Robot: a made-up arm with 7 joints.
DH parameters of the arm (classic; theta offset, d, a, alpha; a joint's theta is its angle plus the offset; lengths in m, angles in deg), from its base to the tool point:
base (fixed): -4.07 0 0 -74.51
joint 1: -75.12 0.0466 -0.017 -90
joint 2: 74 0.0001 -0.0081 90
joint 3: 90 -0.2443 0.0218 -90
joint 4: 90 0.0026 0.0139 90
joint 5: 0 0.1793 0 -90
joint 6: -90 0 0.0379 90
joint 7: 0 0 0 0
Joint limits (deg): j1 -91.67..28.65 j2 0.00..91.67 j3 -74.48..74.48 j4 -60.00..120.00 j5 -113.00..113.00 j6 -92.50..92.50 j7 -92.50..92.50
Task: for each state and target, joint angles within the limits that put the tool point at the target. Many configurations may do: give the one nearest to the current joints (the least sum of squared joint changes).
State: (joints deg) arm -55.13 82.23 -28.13 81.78 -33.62 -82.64 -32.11
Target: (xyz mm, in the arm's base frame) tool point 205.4 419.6 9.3
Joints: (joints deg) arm -46.92 84.44 -29.40 72.52 -32.04 -92.50 -32.11
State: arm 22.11 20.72 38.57 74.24 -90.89 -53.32 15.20
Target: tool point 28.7 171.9 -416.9
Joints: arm -3.69 3.08 27.84 51.65 -86.36 -60.86 15.20
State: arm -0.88 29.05 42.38 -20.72 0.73 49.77 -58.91
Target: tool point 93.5 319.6 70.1
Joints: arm -7.24 57.66 69.78 -28.11 4.24 47.46 -58.91
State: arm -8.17 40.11 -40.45 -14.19 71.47 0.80 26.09
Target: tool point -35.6 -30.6 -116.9
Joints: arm 18.37 28.52 -74.48 -60.00 64.54 -18.12 26.09
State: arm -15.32 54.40 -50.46 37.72 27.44 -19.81 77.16
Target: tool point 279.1 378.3 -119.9
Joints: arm -42.28 73.78 -37.78 50.56 27.06 -13.96 77.16
